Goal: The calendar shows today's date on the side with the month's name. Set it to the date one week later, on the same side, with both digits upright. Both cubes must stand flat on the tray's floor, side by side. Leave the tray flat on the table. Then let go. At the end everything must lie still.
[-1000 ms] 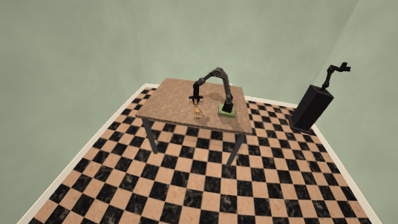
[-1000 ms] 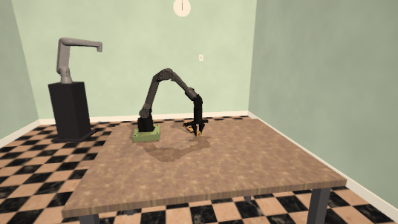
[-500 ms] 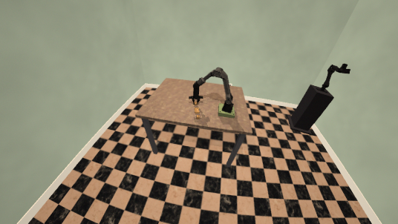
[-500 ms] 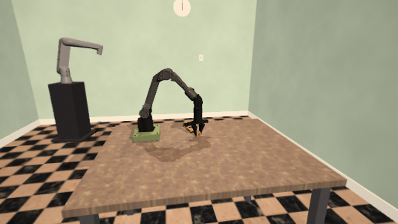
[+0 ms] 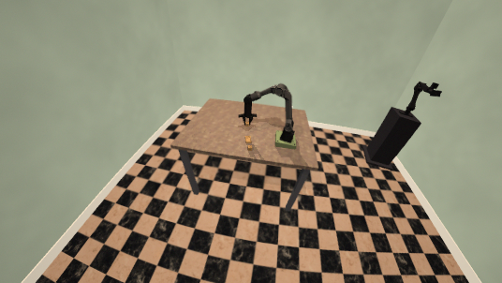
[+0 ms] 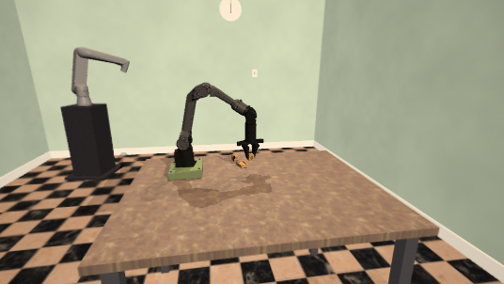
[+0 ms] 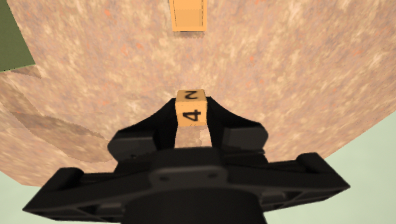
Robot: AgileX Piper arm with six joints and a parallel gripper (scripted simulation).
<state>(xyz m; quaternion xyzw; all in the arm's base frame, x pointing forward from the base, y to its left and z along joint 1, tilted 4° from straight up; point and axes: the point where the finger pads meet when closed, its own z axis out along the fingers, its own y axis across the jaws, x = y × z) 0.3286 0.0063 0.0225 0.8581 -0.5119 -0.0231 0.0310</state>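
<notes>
Now: the orange tray 9 cm to the left of my hand, 8 cm below it and 5 cm behind it.
</notes>
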